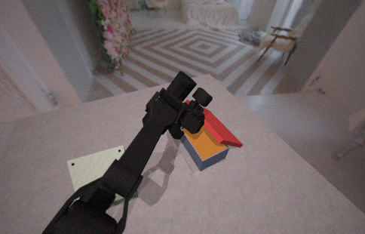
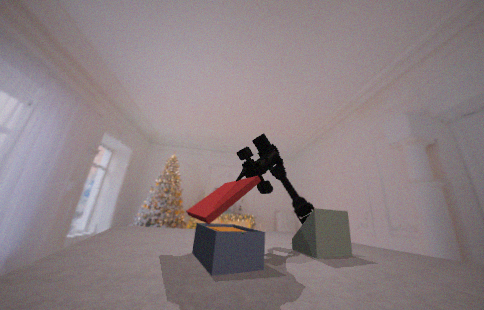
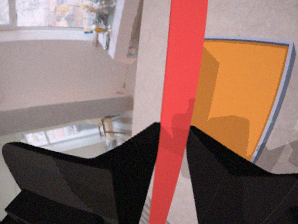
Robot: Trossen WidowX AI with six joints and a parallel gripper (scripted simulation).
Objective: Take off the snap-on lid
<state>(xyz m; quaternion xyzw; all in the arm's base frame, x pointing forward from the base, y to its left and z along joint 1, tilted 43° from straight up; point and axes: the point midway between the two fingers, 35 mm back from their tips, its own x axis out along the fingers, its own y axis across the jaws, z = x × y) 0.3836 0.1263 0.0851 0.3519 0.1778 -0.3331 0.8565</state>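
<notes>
Now: gripper tip 6 cm short of the red lid, 1 cm to the right of it and 5 cm above it. From my gripper tip the other things lie so: blue storage box 3 cm ahead, 1 cm to the left, 18 cm below.
</notes>
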